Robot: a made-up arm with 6 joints. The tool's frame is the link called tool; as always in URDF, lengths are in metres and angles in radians. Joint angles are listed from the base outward.
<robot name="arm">
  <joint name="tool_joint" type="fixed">
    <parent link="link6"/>
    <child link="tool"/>
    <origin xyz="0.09 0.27 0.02"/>
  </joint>
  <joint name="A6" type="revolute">
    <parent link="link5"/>
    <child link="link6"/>
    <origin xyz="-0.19 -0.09 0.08"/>
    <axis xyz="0 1 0"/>
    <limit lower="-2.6" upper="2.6"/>
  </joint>
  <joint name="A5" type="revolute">
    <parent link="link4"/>
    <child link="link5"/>
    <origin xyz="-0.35 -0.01 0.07"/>
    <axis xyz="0 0 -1"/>
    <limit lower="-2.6" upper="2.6"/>
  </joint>
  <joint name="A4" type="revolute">
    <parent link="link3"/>
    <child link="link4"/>
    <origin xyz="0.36 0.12 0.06"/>
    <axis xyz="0 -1 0"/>
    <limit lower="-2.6" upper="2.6"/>
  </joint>
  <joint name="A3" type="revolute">
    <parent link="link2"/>
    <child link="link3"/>
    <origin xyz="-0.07 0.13 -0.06"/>
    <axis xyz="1 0 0"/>
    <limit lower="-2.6" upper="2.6"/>
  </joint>
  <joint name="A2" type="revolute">
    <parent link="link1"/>
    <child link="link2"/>
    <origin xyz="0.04 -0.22 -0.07"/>
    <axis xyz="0 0 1"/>
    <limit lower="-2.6" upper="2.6"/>
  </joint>
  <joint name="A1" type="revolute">
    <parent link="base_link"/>
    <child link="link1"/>
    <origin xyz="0 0 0.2"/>
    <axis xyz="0 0 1"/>
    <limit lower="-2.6" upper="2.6"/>
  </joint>
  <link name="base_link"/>
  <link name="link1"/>
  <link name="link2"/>
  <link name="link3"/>
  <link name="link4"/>
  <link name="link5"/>
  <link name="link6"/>
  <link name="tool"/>
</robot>
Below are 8 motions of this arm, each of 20 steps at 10 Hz.
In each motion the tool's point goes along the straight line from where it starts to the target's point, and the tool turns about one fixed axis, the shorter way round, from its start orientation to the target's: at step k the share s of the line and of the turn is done. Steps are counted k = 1, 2, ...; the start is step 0. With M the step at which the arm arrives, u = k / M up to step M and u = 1 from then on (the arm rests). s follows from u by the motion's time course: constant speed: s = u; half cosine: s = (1 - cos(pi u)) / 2; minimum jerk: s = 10 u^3 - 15 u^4 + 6 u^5.
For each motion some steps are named. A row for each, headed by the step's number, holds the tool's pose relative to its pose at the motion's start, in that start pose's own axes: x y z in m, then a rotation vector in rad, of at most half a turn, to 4 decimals.
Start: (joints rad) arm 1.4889 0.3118 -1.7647 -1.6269 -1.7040 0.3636
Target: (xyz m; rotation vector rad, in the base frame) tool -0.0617 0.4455 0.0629 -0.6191 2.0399 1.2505
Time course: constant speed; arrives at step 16
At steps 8, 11, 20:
8: -0.0367 -0.2554 0.0132 0.2106 -0.0762 0.4402
11: -0.0505 -0.3512 0.0182 0.2895 -0.1048 0.6053
20: -0.0735 -0.5108 0.0264 0.4211 -0.1524 0.8804

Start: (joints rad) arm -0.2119 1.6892 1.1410 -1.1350 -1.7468 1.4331
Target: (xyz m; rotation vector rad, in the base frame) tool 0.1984 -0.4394 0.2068 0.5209 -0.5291 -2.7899
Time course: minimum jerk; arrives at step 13
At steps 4, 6, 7, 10, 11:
4: 0.0646 -0.0024 0.0001 0.0562 0.0021 -0.1308
6: 0.1596 -0.0060 0.0003 0.1387 0.0052 -0.3231
7: 0.2131 -0.0081 0.0003 0.1852 0.0070 -0.4315
10: 0.3413 -0.0129 0.0006 0.2965 0.0112 -0.6909
11: 0.3621 -0.0137 0.0006 0.3146 0.0119 -0.7330

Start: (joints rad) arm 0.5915 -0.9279 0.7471 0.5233 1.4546 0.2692
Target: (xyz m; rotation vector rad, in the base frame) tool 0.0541 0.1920 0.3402 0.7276 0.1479 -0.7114
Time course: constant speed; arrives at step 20
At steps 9, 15, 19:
9: -0.0614 -0.1035 0.0419 -0.3042 0.0532 0.3996
15: -0.1024 -0.1725 0.0698 -0.5069 0.0887 0.6659
19: -0.1297 -0.2185 0.0884 -0.6421 0.1124 0.8435

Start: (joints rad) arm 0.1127 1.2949 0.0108 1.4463 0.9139 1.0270
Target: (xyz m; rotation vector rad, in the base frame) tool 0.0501 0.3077 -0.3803 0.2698 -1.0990 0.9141
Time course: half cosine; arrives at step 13
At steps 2, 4, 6, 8, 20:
2: 0.0229 -0.0212 -0.0029 -0.0651 -0.0441 0.0271
4: 0.0862 -0.0801 -0.0109 -0.2454 -0.1663 0.1021
6: 0.1755 -0.1630 -0.0221 -0.4996 -0.3386 0.2078
8: 0.2703 -0.2511 -0.0340 -0.7696 -0.5216 0.3201
20: 0.3990 -0.3707 -0.0502 -1.1362 -0.7700 0.4726

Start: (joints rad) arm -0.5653 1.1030 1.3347 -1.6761 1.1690 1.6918
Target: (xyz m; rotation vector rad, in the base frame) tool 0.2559 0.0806 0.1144 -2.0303 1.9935 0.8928
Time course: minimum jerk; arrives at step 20
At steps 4, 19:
4: -0.0078 0.0053 0.0214 -0.0188 -0.0237 -0.0562
19: -0.1352 0.0910 0.3692 -0.3238 -0.4092 -0.9700

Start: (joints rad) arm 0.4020 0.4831 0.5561 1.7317 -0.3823 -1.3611
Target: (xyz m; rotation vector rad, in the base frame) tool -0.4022 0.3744 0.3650 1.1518 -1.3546 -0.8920
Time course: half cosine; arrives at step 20
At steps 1, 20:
1: 0.0006 0.0017 -0.0038 -0.0065 0.0045 -0.0027
20: 0.0983 0.2711 -0.6230 -1.0597 0.7333 -0.4365

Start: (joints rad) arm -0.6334 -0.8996 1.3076 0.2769 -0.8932 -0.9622
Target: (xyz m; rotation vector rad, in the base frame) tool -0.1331 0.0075 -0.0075 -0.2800 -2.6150 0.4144
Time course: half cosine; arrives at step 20
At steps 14, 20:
14: -0.0605 -0.1866 0.0455 0.7178 -0.2993 0.2840
20: -0.0762 -0.2350 0.0573 0.9042 -0.3770 0.3577

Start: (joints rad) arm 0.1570 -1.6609 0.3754 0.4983 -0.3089 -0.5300
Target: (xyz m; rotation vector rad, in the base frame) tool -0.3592 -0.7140 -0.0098 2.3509 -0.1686 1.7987
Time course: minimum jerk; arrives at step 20
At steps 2, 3, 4, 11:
2: 0.0022 -0.0086 -0.0036 -0.0185 -0.0062 -0.0011
3: 0.0070 -0.0268 -0.0111 -0.0575 -0.0193 -0.0035
4: 0.0152 -0.0584 -0.0241 -0.1252 -0.0420 -0.0076
11: 0.1555 -0.5980 -0.2466 -1.2821 -0.4306 -0.0776

